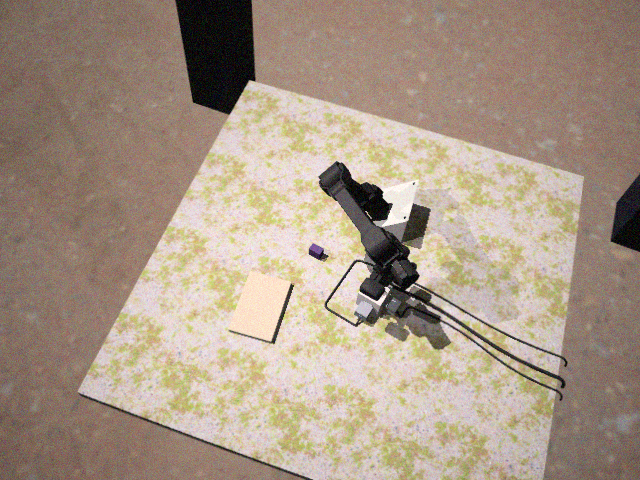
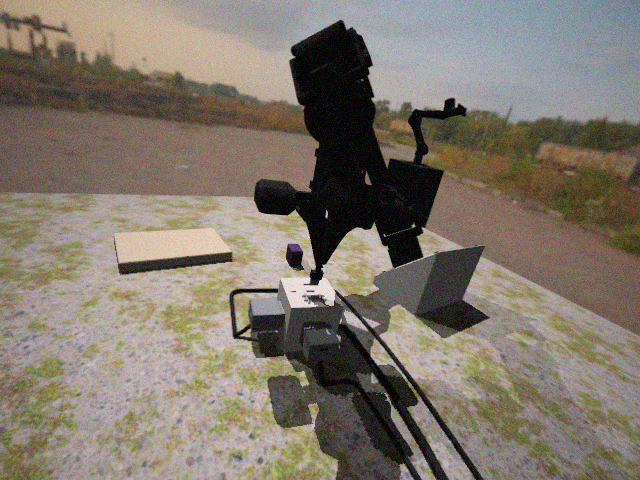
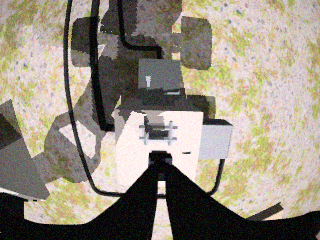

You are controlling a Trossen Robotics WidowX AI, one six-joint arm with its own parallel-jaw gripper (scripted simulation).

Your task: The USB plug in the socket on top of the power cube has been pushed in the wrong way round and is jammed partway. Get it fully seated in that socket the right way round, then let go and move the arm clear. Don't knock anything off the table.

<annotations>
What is my gripper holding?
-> A small dark USB plug.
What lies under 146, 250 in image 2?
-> A tan slab.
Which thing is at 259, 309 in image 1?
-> A tan slab.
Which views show my gripper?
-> Image 1, image 2 and image 3: all of them.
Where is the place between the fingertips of my gripper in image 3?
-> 161, 171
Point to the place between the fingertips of my gripper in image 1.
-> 381, 283
</annotations>
